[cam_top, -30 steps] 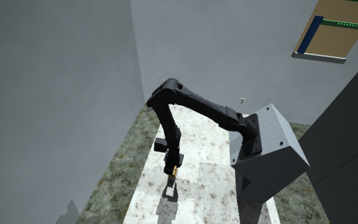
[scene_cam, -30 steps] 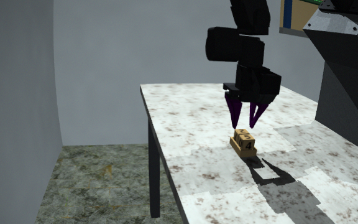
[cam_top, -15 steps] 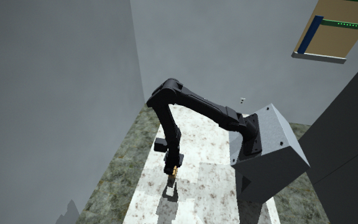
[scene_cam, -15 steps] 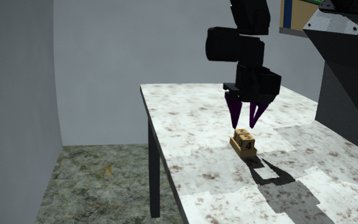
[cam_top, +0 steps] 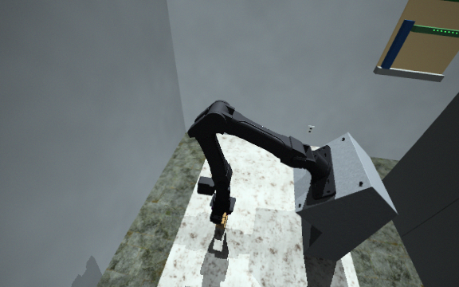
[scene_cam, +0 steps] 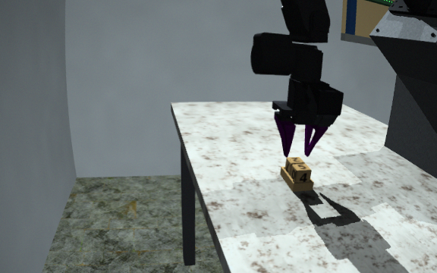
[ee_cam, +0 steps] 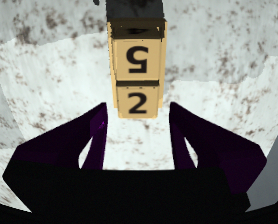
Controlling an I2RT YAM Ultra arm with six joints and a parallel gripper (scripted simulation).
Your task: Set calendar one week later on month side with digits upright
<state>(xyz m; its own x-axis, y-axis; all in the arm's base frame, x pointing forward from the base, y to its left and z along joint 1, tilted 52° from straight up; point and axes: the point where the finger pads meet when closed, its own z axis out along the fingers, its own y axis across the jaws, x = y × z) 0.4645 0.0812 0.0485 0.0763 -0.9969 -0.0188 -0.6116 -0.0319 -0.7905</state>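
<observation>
Right now the wooden digit cube is 30 mm below my hand.
</observation>
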